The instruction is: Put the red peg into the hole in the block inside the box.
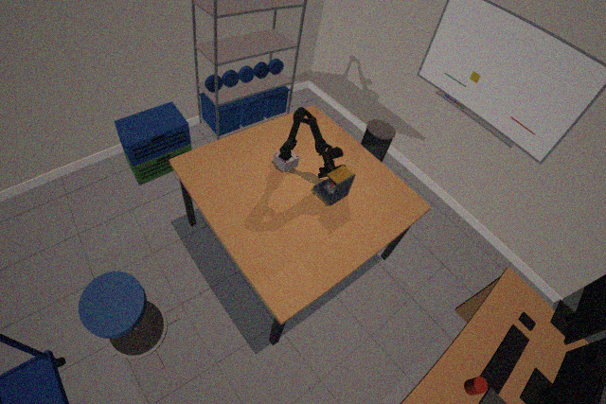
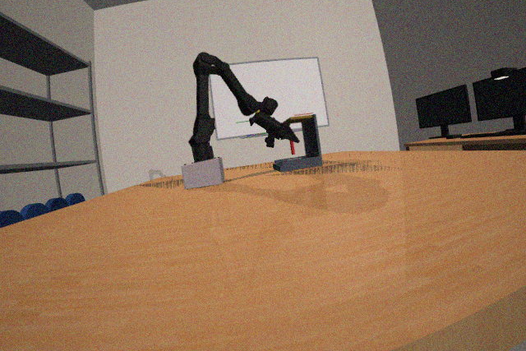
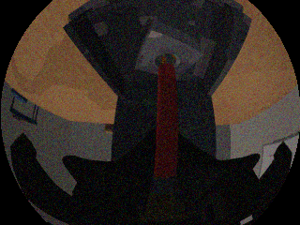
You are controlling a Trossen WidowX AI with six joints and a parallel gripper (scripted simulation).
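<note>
Now: the box back wall 5 cm ahead of my gripper tip and 1 cm to the right of it. Round my gripper tip: yellow roof 9 cm above; then red peg 3 cm behind, 1 cm to the left, 1 cm below.
</note>
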